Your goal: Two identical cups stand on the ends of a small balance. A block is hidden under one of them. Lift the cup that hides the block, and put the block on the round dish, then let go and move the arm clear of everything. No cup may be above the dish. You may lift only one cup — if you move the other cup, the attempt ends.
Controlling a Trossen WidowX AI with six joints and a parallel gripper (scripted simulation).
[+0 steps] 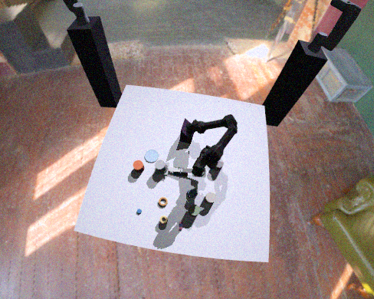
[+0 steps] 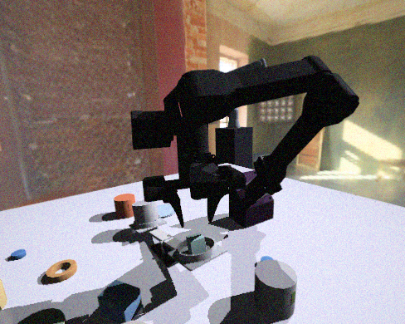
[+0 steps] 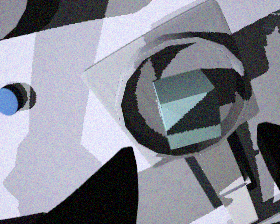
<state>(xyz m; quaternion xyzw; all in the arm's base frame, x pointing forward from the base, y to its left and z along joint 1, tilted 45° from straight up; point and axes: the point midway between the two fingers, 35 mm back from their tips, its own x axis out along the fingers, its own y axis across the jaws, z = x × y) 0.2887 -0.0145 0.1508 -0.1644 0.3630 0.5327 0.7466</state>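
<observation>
My gripper tip is 4 cm above the teal block. The rest, counted from my gripper tip: small balance 13 cm to the right, 9 cm below; green cylinder 27 cm ahead, 3 cm to the right, 9 cm below; cream cylinder 18 cm ahead, 7 cm to the left, 9 cm below.
</observation>
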